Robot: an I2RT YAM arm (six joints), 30 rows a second.
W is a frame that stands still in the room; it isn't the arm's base.
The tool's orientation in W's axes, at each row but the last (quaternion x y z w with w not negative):
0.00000, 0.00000, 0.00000, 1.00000
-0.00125, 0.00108, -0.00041, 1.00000
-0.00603, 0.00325, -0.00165, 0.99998
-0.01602, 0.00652, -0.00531, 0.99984
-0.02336, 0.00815, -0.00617, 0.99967
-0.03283, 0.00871, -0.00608, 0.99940
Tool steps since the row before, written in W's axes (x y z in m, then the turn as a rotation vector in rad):
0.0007, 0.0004, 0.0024, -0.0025, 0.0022, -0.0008
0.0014, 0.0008, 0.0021, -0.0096, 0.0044, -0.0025
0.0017, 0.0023, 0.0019, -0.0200, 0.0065, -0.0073
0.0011, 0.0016, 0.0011, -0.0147, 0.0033, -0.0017
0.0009, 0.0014, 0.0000, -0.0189, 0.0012, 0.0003
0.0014, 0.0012, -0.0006, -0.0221, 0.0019, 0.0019
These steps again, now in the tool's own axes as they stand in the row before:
0.0007, 0.0004, 0.0024, -0.0025, 0.0022, -0.0008
0.0014, 0.0008, 0.0021, -0.0096, 0.0044, -0.0025
0.0017, 0.0023, 0.0019, -0.0200, 0.0065, -0.0074
0.0011, 0.0016, 0.0012, -0.0147, 0.0032, -0.0018
0.0009, 0.0014, 0.0001, -0.0189, 0.0010, 0.0000
0.0014, 0.0013, -0.0005, -0.0222, 0.0015, 0.0016

